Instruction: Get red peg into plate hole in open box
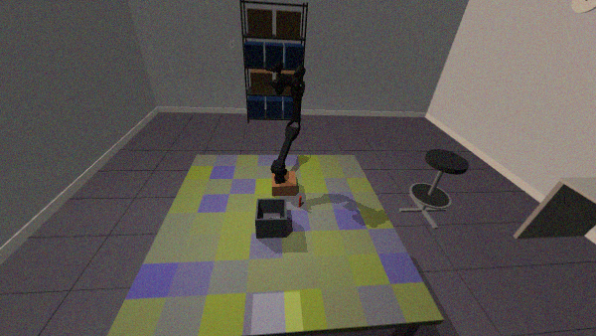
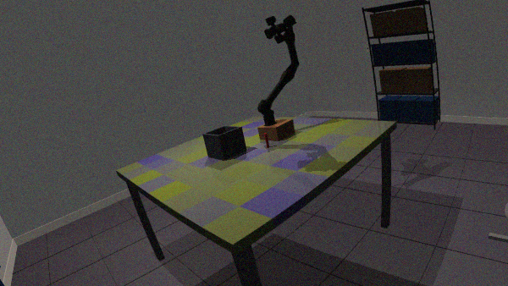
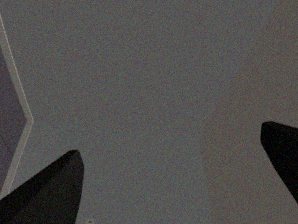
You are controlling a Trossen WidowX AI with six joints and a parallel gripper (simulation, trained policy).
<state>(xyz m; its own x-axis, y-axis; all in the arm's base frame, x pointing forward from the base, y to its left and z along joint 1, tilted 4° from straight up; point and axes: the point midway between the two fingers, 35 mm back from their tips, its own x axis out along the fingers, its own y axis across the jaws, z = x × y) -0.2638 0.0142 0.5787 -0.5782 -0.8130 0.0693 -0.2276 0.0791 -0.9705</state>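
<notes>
My gripper tip is 630 mm above the red peg, 440 mm short of it and 140 mm to the right of it. From my gripper tip the other things lie so: pale plate: 620 mm below, 570 mm ahead, 60 mm to the right.
</notes>
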